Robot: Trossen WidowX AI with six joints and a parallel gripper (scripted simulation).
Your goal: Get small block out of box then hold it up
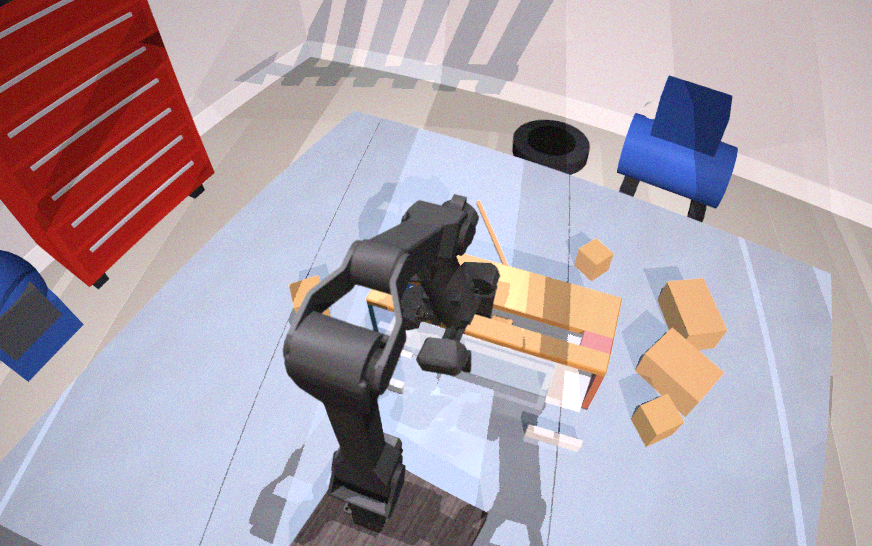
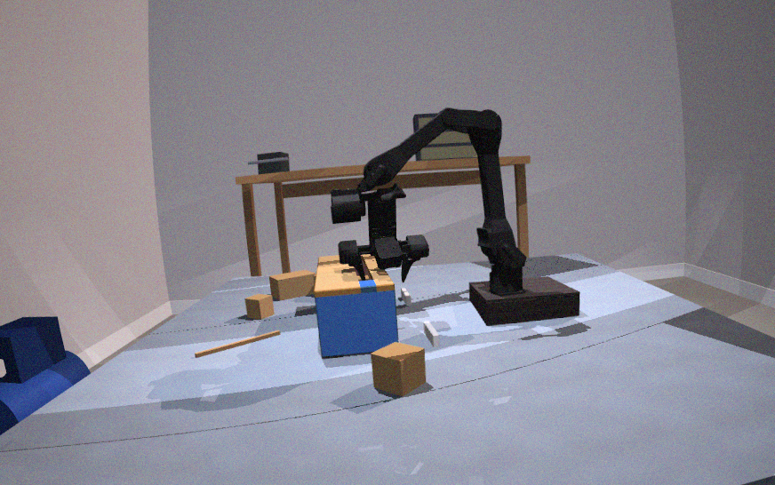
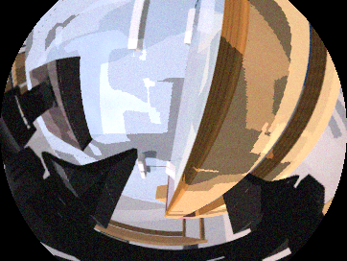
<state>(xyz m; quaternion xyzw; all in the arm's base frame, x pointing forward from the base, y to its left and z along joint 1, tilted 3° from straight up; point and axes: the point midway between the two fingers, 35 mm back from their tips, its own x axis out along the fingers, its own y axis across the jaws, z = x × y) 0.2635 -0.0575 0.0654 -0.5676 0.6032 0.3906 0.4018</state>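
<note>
My gripper tip is 30 mm short of the box, 30 mm above it and 10 mm to the left of it. The rest, counted from my gripper tip: thin wooden stick 330 mm ahead, 90 mm below, 60 mm to the left; then cardboard cube 330 mm to the left, 60 mm below, 40 mm ahead.
</note>
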